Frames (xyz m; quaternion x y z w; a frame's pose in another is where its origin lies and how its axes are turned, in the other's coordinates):
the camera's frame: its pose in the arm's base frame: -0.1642 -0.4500 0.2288 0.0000 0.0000 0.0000 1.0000
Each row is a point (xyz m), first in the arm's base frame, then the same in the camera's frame.
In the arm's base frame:
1: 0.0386 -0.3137 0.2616
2: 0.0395 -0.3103 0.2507
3: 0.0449 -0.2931 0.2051
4: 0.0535 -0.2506 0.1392
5: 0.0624 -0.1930 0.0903
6: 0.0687 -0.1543 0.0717
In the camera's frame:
1: 0.2028 0.1363 0.0328
2: 0.2037 0.1397 0.0219
3: 0.2091 0.1569 -0.0237
4: 0.2177 0.1994 -0.0896
5: 0.2266 0.2570 -0.1385
6: 0.2329 0.2957 -0.1571

